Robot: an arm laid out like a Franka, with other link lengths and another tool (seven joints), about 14 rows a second.
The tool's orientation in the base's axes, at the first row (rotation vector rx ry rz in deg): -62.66, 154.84, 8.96
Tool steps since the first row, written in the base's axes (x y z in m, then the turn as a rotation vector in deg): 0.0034, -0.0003, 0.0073, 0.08, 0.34, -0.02; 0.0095, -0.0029, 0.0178, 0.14, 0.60, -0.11; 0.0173, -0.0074, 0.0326, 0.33, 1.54, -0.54; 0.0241, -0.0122, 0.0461, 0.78, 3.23, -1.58; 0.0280, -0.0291, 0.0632, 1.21, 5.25, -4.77; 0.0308, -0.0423, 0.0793, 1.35, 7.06, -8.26; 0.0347, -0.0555, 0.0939, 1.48, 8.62, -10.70; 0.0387, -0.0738, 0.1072, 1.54, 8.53, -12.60; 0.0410, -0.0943, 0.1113, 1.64, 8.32, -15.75; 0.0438, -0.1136, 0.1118, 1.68, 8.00, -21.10; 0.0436, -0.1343, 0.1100, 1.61, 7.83, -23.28; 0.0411, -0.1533, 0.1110, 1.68, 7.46, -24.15
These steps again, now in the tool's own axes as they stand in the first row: -0.0039, -0.0025, -0.0066, -0.28, 0.19, 0.09; -0.0090, -0.0084, -0.0162, -0.47, 0.33, 0.24; -0.0150, -0.0169, -0.0301, -1.14, 0.87, 0.86; -0.0198, -0.0248, -0.0430, -2.33, 1.75, 2.24; -0.0154, -0.0394, -0.0619, -3.22, 2.85, 5.77; -0.0123, -0.0506, -0.0795, -3.68, 3.99, 9.51; -0.0097, -0.0625, -0.0954, -4.23, 4.99, 12.18; -0.0034, -0.0782, -0.1109, -3.75, 4.85, 14.01; 0.0078, -0.0945, -0.1182, -2.91, 4.58, 17.04; 0.0187, -0.1103, -0.1217, -1.42, 4.24, 22.18; 0.0332, -0.1250, -0.1237, -0.73, 4.13, 24.25; 0.0475, -0.1369, -0.1286, -0.31, 3.81, 25.04
